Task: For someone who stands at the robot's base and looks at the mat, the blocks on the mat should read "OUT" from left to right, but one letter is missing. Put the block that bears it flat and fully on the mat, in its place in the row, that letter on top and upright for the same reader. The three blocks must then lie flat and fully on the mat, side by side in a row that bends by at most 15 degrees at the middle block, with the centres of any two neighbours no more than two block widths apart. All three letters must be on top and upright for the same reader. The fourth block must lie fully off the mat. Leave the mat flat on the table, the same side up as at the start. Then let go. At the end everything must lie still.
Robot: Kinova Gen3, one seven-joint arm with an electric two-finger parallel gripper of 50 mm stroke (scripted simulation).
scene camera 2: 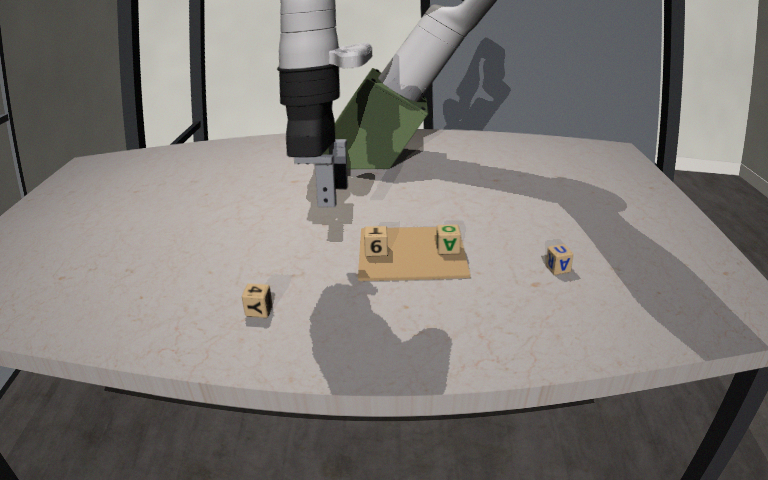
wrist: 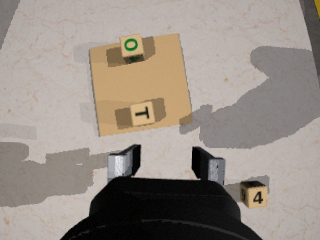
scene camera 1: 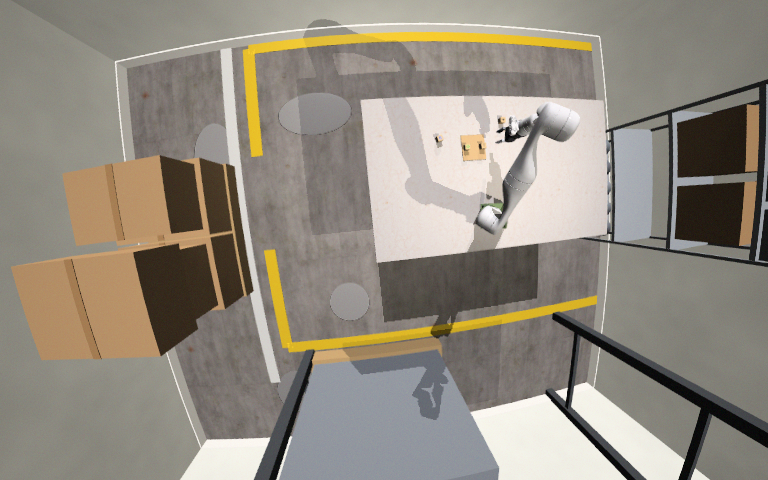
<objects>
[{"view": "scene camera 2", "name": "my gripper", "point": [333, 196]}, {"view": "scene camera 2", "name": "tan mat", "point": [412, 251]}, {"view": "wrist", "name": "my gripper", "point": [166, 156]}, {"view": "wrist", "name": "tan mat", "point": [161, 79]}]
</objects>
